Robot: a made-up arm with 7 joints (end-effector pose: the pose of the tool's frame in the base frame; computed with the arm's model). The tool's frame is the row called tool. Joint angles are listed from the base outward.
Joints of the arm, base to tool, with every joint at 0 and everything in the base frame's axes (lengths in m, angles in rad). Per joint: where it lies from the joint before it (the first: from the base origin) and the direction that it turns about. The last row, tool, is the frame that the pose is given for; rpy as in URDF.
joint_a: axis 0 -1 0 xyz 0.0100 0.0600 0.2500
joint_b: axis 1 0 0 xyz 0.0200 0.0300 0.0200
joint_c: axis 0 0 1 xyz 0.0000 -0.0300 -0.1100
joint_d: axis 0 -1 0 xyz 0.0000 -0.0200 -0.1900
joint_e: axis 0 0 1 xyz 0.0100 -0.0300 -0.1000
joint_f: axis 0 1 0 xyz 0.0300 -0.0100 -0.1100
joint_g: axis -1 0 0 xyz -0.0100 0.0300 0.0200
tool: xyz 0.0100 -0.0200 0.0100 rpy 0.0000 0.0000 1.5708
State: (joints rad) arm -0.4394 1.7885 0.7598 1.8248 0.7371 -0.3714 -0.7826
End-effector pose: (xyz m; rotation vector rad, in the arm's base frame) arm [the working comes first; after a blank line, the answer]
Working (the frame after each row of the table, in the pose's form):
after joint_a: 0.0100 0.0600 0.2500 0.0000 0.4394 0.0000
after joint_b: 0.0366 0.0900 0.2596 1.7562 0.3149 -0.3922
after joint_c: 0.0343 0.2039 0.2546 1.7340 -0.3560 0.1575
after joint_d: 0.0582 0.3925 0.2731 1.4005 -1.6062 -1.5065
after joint_e: 0.1535 0.3492 0.2665 0.6666 -1.8344 -1.0525
after joint_f: 0.2377 0.2781 0.2974 0.4934 -2.1488 -1.2394
after joint_g: 0.2314 0.3117 0.3127 0.7987 -2.5808 -0.3424

0.2289 0.2908 0.3000 -1.2429 -2.3569 0.1645
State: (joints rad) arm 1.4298 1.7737 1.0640 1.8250 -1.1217 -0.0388 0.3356
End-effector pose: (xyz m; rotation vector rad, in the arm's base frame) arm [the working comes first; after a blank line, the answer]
Working (the frame after each row of the table, in the pose's form):
after joint_a: 0.0100 0.0600 0.2500 0.0000 -1.4298 0.0000
after joint_b: -0.0070 0.0900 0.2726 1.4298 -1.0118 1.2412
after joint_c: 0.0002 0.2038 0.2716 0.8439 -1.8749 1.9496
after joint_d: -0.0259 0.3918 0.2930 -1.7966 1.3049 -0.4583
after joint_e: -0.0746 0.3441 0.3726 -2.3966 0.1616 -1.0295
after joint_f: -0.1319 0.2976 0.4601 -2.4147 0.1478 -0.9822
after joint_g: -0.1229 0.2834 0.4267 -2.7157 0.3365 -1.0255

-0.1062 0.3007 0.4312 -1.5010 1.9257 -0.4440
